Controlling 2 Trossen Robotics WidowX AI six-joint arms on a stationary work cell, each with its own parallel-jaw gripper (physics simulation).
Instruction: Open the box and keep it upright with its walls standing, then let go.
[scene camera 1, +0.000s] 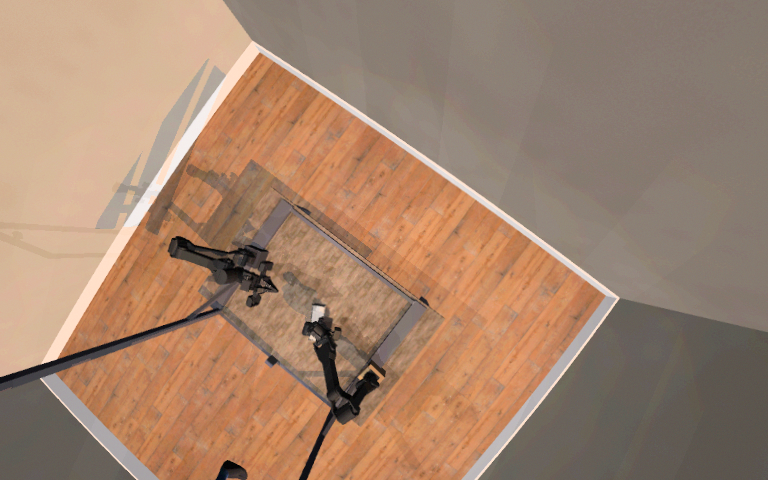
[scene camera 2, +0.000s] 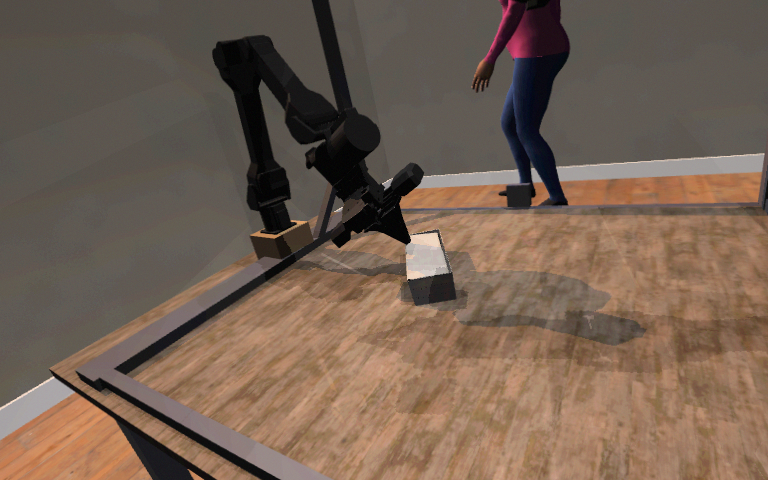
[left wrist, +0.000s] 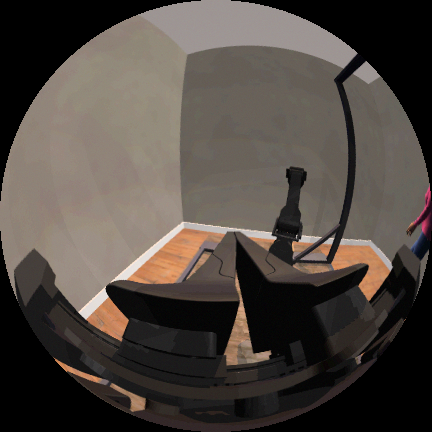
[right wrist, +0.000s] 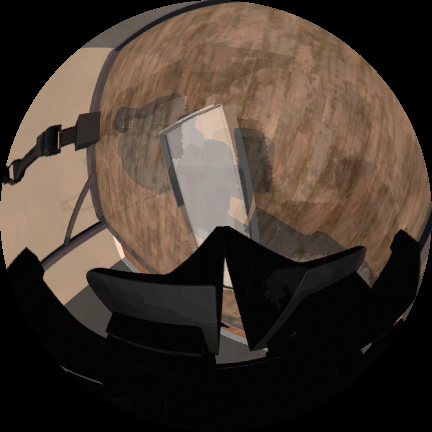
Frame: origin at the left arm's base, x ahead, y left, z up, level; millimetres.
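Where they show: left gripper, between the fingertips: (scene camera 1: 278, 291) (left wrist: 232, 236); right gripper, between the fingertips: (scene camera 2: 409, 242) (right wrist: 222, 232); left arm's base, origin of its link: (scene camera 1: 250, 256) (right wrist: 75, 133); right arm's base, origin of its link: (scene camera 1: 371, 377) (scene camera 2: 278, 228).
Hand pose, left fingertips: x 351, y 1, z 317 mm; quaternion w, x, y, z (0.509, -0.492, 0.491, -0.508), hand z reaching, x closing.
Observation:
Each offset is from my left fingertips to the top centre of the thing. Level surfaces: height alone.
The box @[dz -348, dx +110, dy -204 mm] (scene camera 1: 318, 311) (scene camera 2: 428, 255) (right wrist: 205, 170) stands upright on the table, with dark side walls and a flat pale surface nearly level with its rim. Whether that surface is a closed lid or the inside is hard to tell. My right gripper (scene camera 2: 407, 241) (right wrist: 222, 232) is shut and empty. Its fingertips are at the box's far left edge in scene camera 2 and over the pale surface in the right wrist view; contact cannot be made out. My left gripper (scene camera 1: 275, 290) (left wrist: 232, 236) is shut and empty, raised near the table's left side, well apart from the box.
The wooden table @[dz -396 mm] (scene camera 1: 351, 271) (scene camera 2: 339, 362) has a dark metal frame (scene camera 2: 192, 316) along its edges. The right arm's base sits on a tan block @[dz -325, dx +482, dy -345 mm] (scene camera 2: 283, 240) at the table's edge. A person (scene camera 2: 535, 107) stands beyond the table's far edge. Arm shadows fall around the box.

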